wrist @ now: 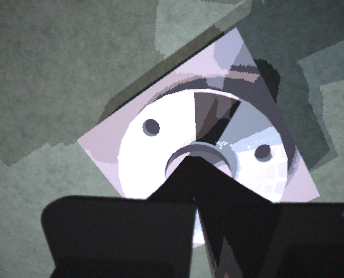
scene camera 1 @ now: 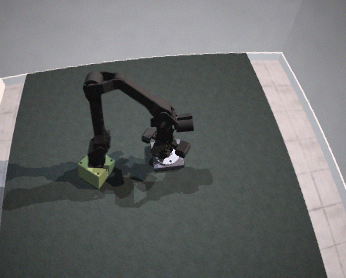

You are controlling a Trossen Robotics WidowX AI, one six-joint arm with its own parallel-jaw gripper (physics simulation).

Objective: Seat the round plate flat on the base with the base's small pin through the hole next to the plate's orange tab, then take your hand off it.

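Places are measured from the arm's base along level axes (x ahead, y left, z up), in centimetres.
Pixels of known places: gripper, fingertip midpoint: (wrist: 192, 163); arm's base at its link origin: (scene camera 1: 96, 161).
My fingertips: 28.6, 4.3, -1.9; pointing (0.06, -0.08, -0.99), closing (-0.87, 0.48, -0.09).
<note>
For each thing: its top centre in the pictures, then the offset to it from my fingertips, as dx, dy, dz. Level surfaces: height alone.
- round white plate at its top centre: (wrist: 197, 192) (scene camera 1: 167, 150) +0.2, +1.2, +1.2
- square pale lilac base at its top centre: (wrist: 197, 181) (scene camera 1: 167, 151) +0.2, +1.3, +0.0
- dark green mat at its surface level: dz -4.1
The round white plate (scene camera 1: 175, 157) (wrist: 137, 160) lies over the square pale lilac base (scene camera 1: 169, 168) (wrist: 102, 142). In the wrist view two dark round holes show in the plate, at left and right, with a larger opening in its middle and a dark brown wedge on its upper part. The orange tab and the small pin do not show; the fingers hide the plate's lower part. I cannot tell whether the plate sits fully flat. My gripper (scene camera 1: 162, 154) (wrist: 192, 163) is shut with nothing between its fingers, and its tips are over the plate's middle opening.
The arm's foot stands on a yellow-green block (scene camera 1: 95, 176) left of the base. A dark green mat (scene camera 1: 215, 220) lies under everything, with pale tiled floor (scene camera 1: 295, 130) beyond its right edge. Shadows of the arm fall around the base.
</note>
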